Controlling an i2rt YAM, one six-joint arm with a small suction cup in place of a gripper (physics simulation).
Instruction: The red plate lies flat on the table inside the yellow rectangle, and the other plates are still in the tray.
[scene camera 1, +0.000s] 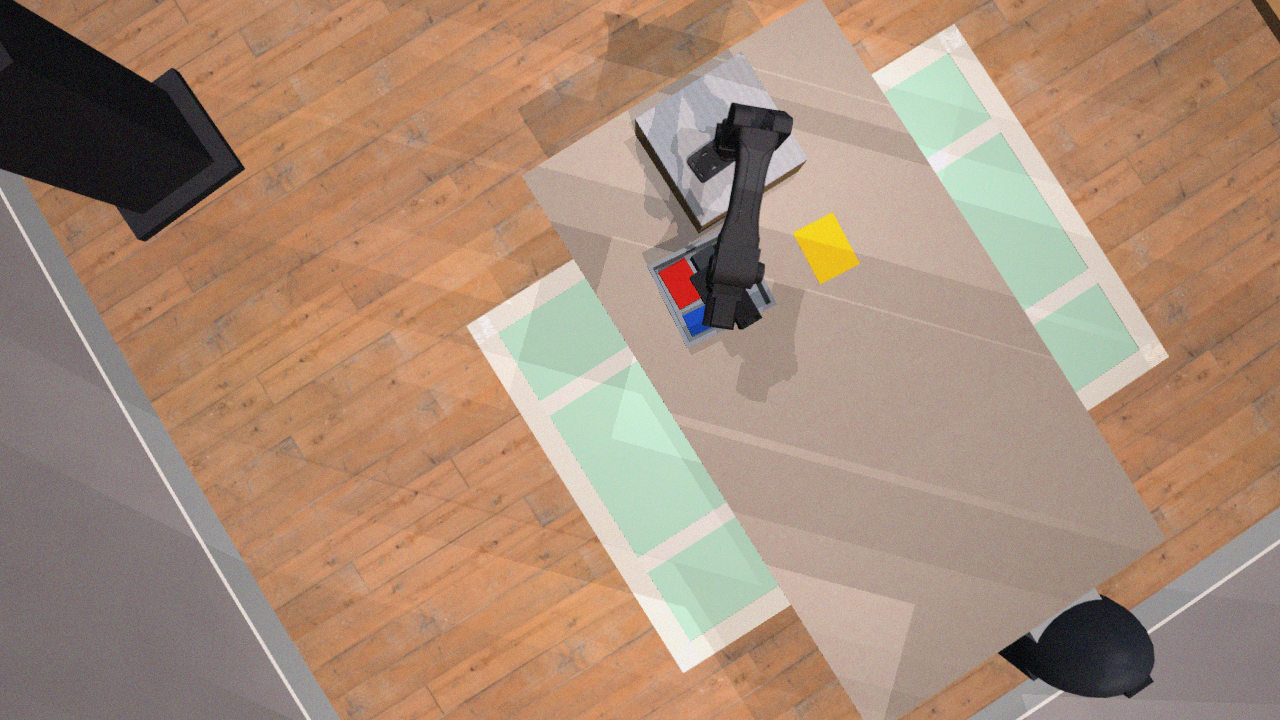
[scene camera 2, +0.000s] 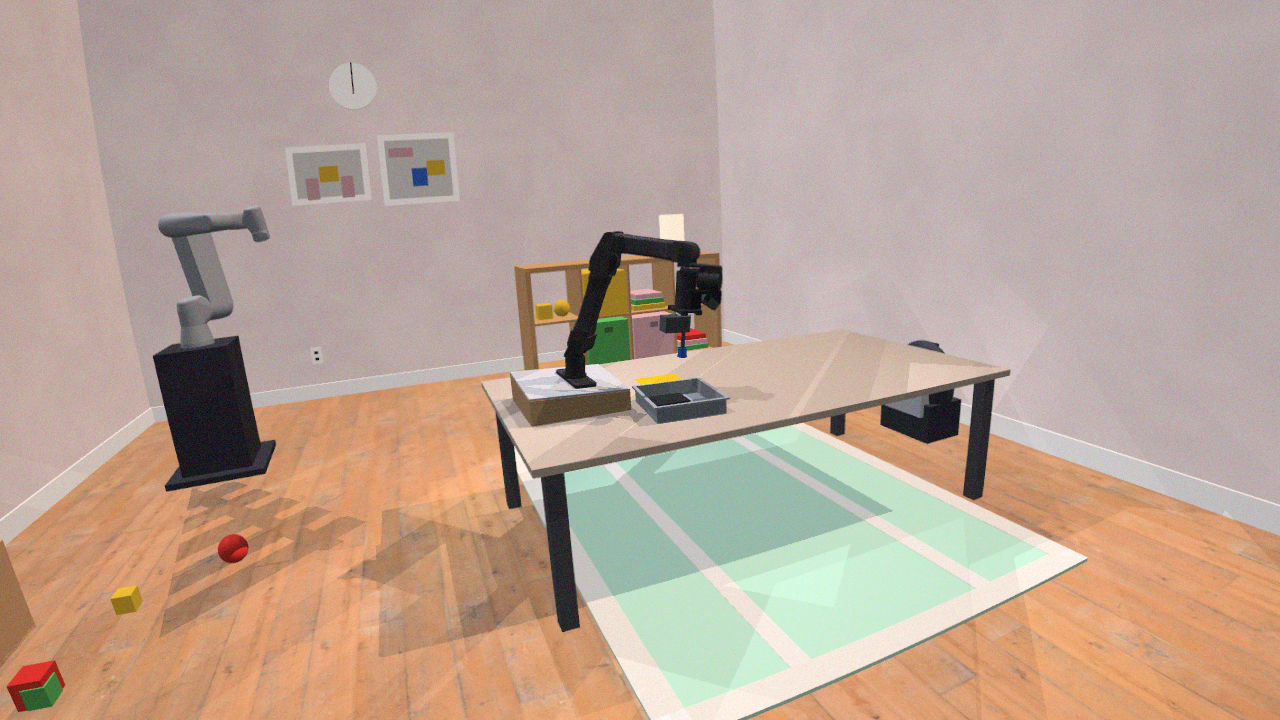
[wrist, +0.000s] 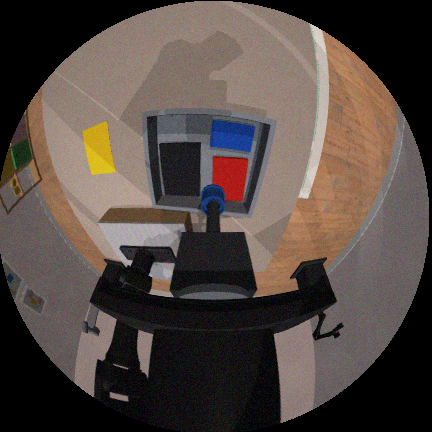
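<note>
The red plate lies in the grey tray. A blue plate and a black plate lie in the tray beside it. The yellow rectangle on the table is bare. My suction cup is blue, points down and carries nothing. It hangs above the tray, and in the wrist view it overlaps the lower left corner of the red plate. In scene camera 1 the arm hides the cup and part of the tray.
The arm's base stands on a grey-topped box right by the tray. The long table extends away beyond the tray. A shelf unit stands behind the table.
</note>
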